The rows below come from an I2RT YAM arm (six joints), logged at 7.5 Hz.
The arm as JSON. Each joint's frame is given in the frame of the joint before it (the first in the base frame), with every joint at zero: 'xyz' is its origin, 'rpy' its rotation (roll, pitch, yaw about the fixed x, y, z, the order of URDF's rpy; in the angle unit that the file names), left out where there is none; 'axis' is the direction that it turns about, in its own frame. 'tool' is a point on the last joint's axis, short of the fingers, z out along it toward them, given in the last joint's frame.
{
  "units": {
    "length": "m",
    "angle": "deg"
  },
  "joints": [
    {
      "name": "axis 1",
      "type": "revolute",
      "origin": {
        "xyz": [
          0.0,
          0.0,
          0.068
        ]
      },
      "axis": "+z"
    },
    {
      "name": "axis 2",
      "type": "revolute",
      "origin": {
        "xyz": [
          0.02,
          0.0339,
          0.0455
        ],
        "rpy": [
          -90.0,
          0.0,
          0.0
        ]
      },
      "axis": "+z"
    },
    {
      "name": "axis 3",
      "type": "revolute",
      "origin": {
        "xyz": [
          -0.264,
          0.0,
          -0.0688
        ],
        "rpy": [
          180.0,
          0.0,
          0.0
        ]
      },
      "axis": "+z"
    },
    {
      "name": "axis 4",
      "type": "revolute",
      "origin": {
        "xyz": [
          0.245,
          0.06,
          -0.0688
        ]
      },
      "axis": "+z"
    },
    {
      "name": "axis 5",
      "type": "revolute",
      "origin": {
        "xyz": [
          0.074,
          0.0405,
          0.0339
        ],
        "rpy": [
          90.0,
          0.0,
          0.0
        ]
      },
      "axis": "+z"
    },
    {
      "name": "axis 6",
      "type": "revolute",
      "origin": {
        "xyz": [
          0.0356,
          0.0,
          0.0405
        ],
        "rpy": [
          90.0,
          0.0,
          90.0
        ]
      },
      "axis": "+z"
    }
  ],
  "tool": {
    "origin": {
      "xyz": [
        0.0,
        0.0,
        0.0
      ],
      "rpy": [
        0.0,
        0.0,
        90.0
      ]
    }
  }
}
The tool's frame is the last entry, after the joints.
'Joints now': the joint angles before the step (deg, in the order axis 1, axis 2, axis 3, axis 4, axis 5, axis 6). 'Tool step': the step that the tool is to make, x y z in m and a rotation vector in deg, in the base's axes. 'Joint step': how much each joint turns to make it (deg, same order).
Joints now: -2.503, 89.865, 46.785, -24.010, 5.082, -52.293
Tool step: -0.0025, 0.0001, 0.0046, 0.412, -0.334, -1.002
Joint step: -0.002, -1.163, 0.004, -0.948, -0.001, 1.091
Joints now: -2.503, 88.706, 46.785, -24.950, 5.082, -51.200
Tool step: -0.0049, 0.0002, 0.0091, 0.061, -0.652, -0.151
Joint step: -0.006, -2.311, 0.002, -1.680, -0.024, 0.169
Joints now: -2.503, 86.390, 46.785, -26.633, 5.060, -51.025
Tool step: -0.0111, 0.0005, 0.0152, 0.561, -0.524, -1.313
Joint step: 0.003, -4.181, -0.005, -3.805, 0.001, 1.445
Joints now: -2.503, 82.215, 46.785, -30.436, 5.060, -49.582
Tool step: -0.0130, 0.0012, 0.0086, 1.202, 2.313, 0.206
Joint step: -0.011, -2.969, 0.086, -5.437, -1.097, 0.229
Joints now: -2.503, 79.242, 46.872, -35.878, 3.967, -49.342
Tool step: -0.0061, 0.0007, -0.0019, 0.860, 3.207, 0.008
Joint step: 0.003, -0.089, -0.007, -3.339, -0.677, 0.243
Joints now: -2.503, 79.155, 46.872, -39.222, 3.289, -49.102
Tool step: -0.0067, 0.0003, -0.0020, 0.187, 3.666, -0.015
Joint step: -0.002, 0.003, 0.006, -3.674, -0.022, 0.021
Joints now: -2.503, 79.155, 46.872, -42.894, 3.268, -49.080
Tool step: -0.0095, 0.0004, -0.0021, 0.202, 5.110, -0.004
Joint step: 0.000, 0.012, 0.004, -5.106, 0.022, -0.001
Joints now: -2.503, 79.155, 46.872, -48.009, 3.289, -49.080
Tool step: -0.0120, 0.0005, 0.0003, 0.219, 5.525, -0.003
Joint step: -0.003, -0.483, -0.003, -6.009, 0.022, -0.003
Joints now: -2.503, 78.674, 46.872, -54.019, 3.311, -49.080
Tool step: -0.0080, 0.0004, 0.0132, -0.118, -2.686, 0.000
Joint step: 0.014, -4.016, -0.004, -1.324, 0.002, 0.014
